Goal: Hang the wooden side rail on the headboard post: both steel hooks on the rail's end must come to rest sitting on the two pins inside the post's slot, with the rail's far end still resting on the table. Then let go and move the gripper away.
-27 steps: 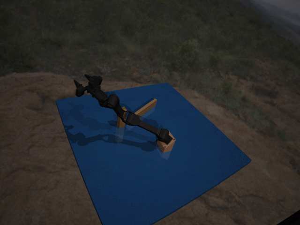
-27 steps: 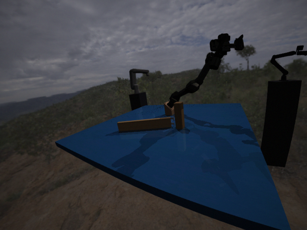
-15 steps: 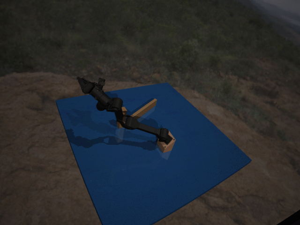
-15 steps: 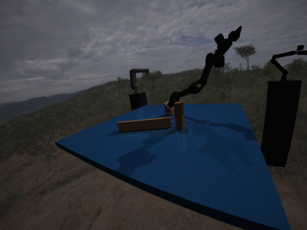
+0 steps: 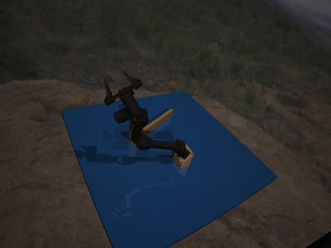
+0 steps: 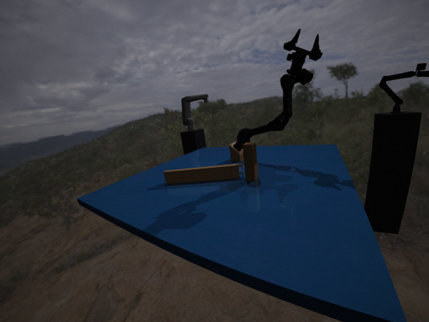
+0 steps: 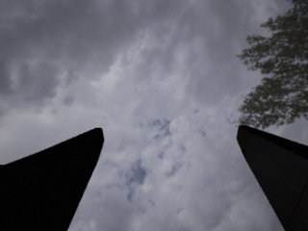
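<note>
My gripper tip is 200 mm short of the headboard post, 290 mm to the left of it and 580 mm above it.
</note>
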